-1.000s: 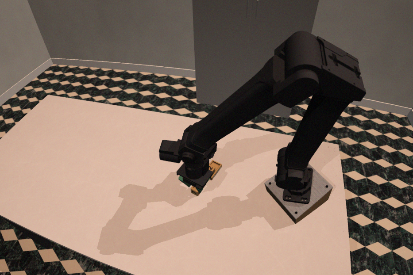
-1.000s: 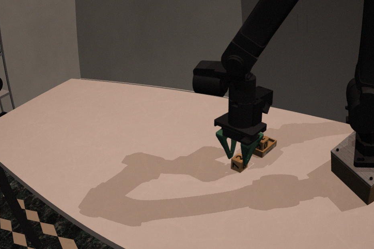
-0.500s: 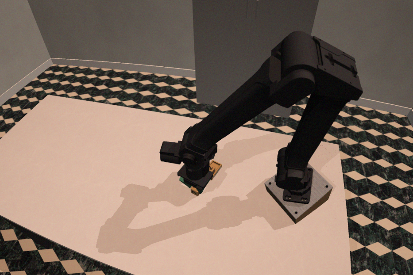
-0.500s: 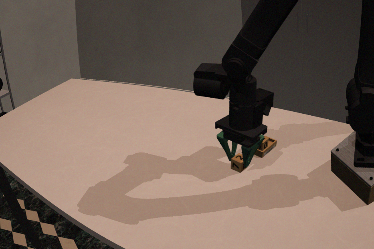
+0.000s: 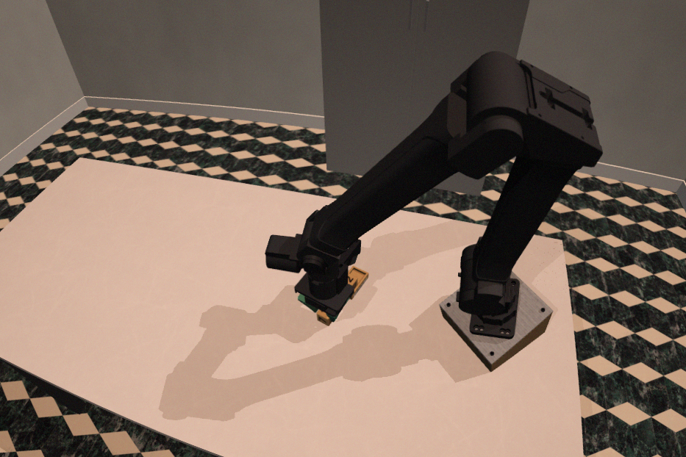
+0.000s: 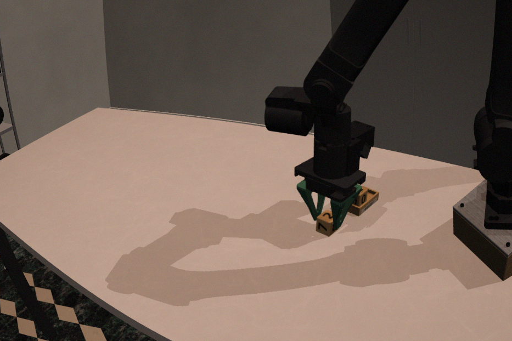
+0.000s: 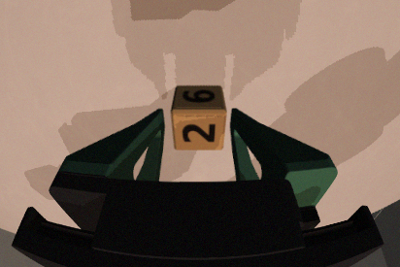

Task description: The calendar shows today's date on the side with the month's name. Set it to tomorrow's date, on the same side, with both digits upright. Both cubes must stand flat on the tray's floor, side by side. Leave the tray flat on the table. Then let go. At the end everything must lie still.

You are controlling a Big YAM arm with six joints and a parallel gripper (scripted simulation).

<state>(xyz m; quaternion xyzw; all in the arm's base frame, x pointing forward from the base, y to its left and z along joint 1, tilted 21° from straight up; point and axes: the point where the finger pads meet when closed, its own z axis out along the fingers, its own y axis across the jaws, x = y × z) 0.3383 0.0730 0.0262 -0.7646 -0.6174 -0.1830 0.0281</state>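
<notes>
Now: the tray 20 mm behind my hand, 110 mm to the right of it and 10 mm below it.
</notes>
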